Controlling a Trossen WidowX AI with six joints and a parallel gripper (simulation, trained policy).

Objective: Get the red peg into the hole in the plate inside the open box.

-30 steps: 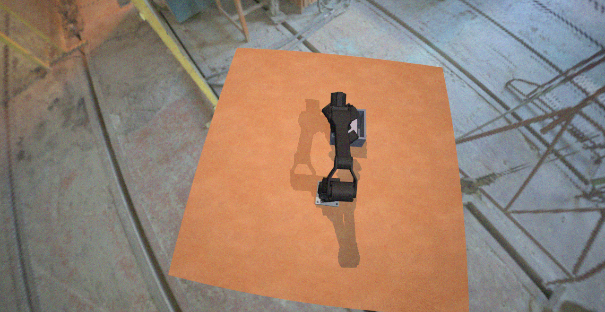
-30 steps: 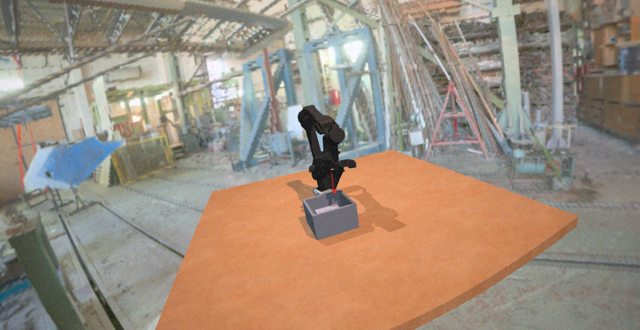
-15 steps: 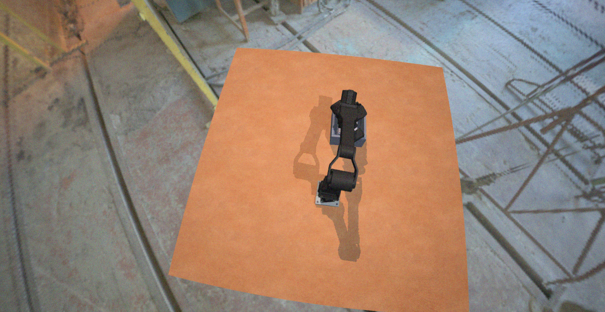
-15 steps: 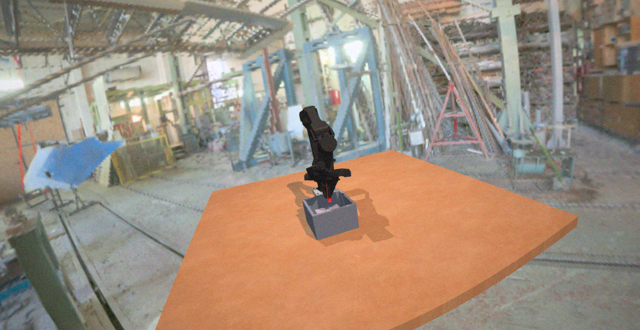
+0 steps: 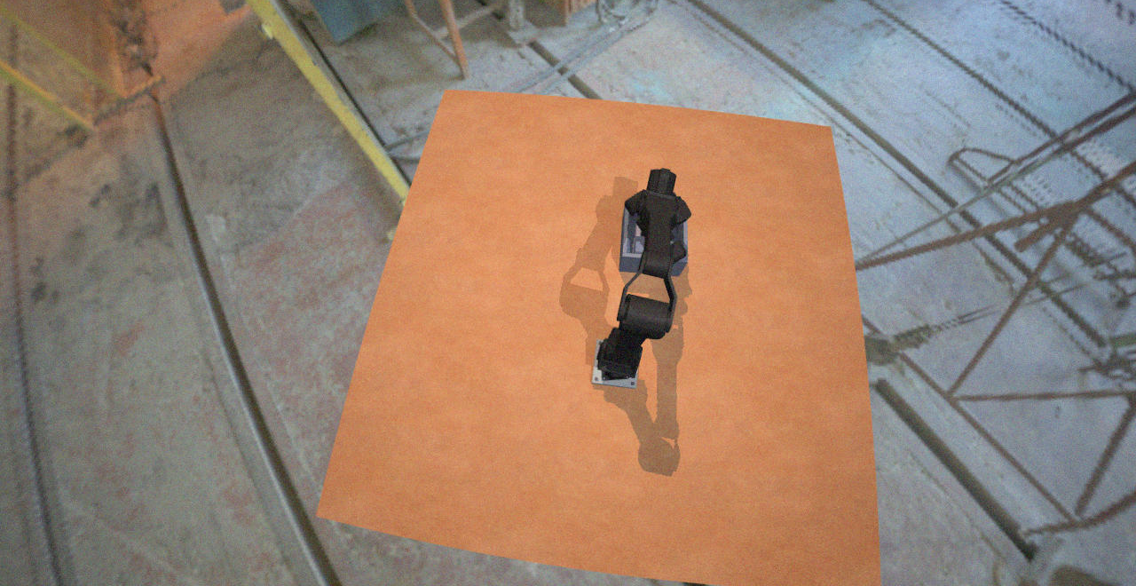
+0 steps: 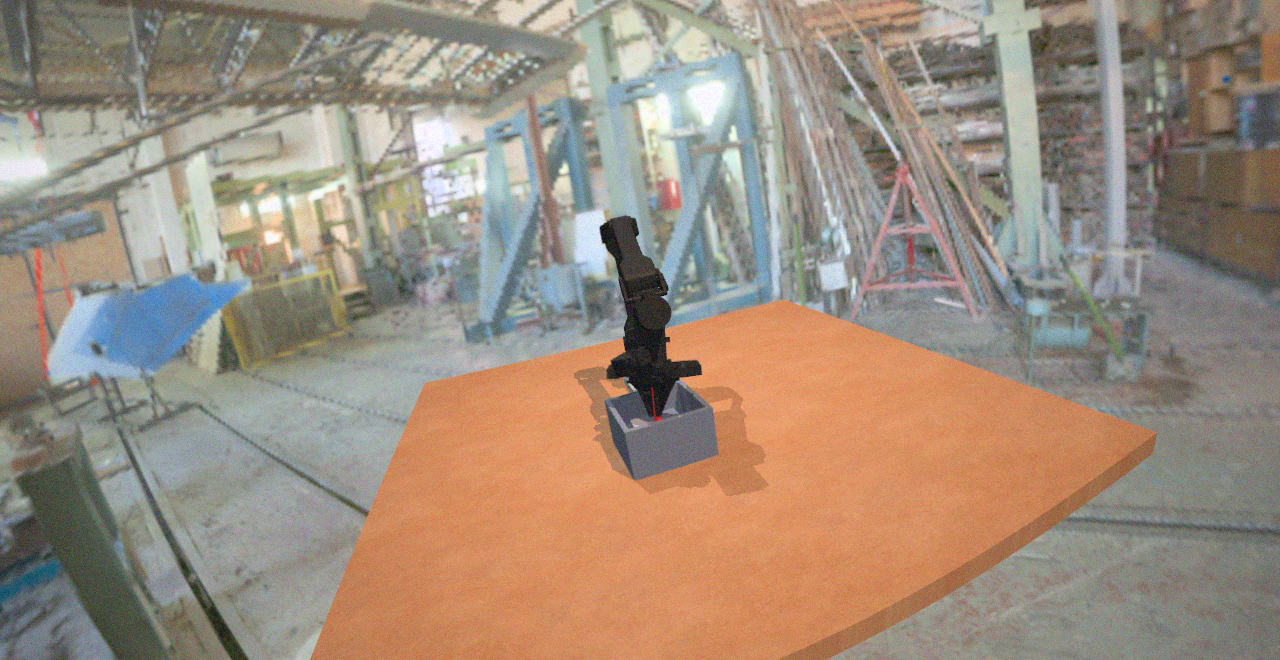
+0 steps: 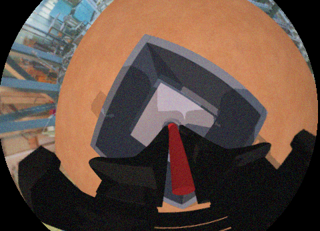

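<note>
Now: gripper tip 1 cm past the red peg, 1 cm to the right of it and 2 cm below it. Round my gripper tip: grey box (5 cm below); pale plate (3 cm below).
</note>
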